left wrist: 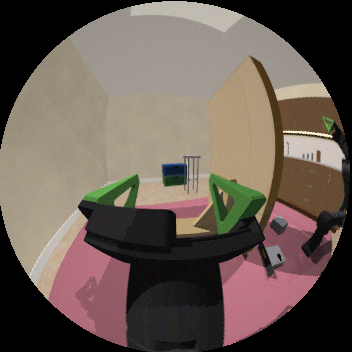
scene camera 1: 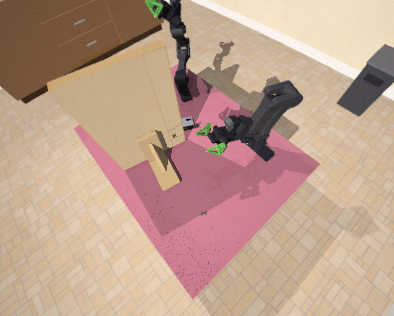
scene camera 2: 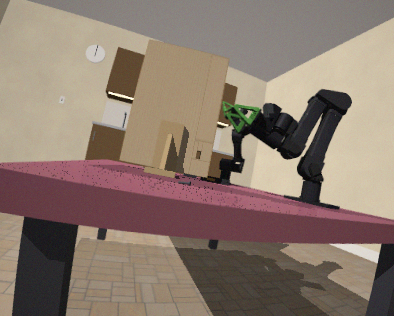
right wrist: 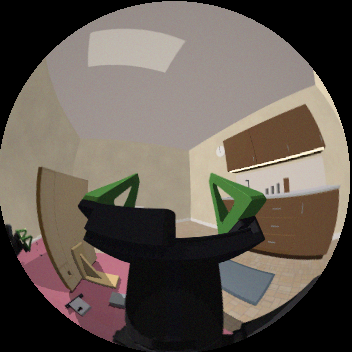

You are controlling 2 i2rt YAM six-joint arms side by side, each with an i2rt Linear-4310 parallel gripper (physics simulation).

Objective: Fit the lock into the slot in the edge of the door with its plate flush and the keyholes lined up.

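Places are measured from the left arm's base along level axes (x right, y back, z down), in centimetres.
Where they show: left gripper, fingertip midpoint: (left wrist: 173,177) (scene camera 1: 200,142) (scene camera 2: 230,110); right gripper, fingertip midpoint: (scene camera 2: 223,104) (right wrist: 173,176); left arm's base, link origin: (scene camera 1: 257,146) (scene camera 2: 308,203); right arm's base, link origin: (scene camera 1: 183,91).
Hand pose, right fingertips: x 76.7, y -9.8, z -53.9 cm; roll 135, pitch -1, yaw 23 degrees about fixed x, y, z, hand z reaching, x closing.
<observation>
Things, the pixels of their top centre, and the offset from my right fingertips. Level surfaces: height alone.
- lock, top centre: (left wrist: 275,252) (scene camera 2: 216,177) (scene camera 1: 186,121) dy -10.4, dx -37.5, dz +51.3 cm
- wooden door, top centre: (scene camera 1: 107,62) (left wrist: 227,85) (scene camera 2: 189,50) (right wrist: 66,174) dy -37.0, dx -42.3, dz -4.2 cm
- small grey block, top centre: (left wrist: 280,220) (right wrist: 117,297) dy -18.7, dx -18.9, dz +50.3 cm
- tiny dark piece, top centre: (scene camera 1: 202,213) dy -37.6, dx -86.0, dz +52.9 cm
- pink table top, surface height: dz +53.9 cm
The lock (scene camera 1: 187,122) (left wrist: 274,255) (right wrist: 79,304), a grey case with a dark keyhole and a long dark plate, lies on the table beside the door's edge. The wooden door (scene camera 1: 115,105) (scene camera 2: 175,95) (left wrist: 245,120) (right wrist: 60,215) stands upright. The door's keyhole (scene camera 1: 174,135) (scene camera 2: 198,154) shows low near that edge; the slot cannot be made out. My left gripper (scene camera 1: 205,140) (scene camera 2: 239,114) (left wrist: 173,177) is open and empty, raised near the door's edge. My right gripper (scene camera 1: 154,8) (right wrist: 173,176) is open and empty, high beyond the door; scene camera 2 does not clearly show it.
Wooden triangular supports (scene camera 1: 167,175) (right wrist: 107,278) brace the door's foot. A small grey block (left wrist: 279,225) (right wrist: 118,300) lies near the lock and the right arm's base. A tiny dark piece (scene camera 1: 203,213) lies on the pink table top (scene camera 1: 200,260).
</observation>
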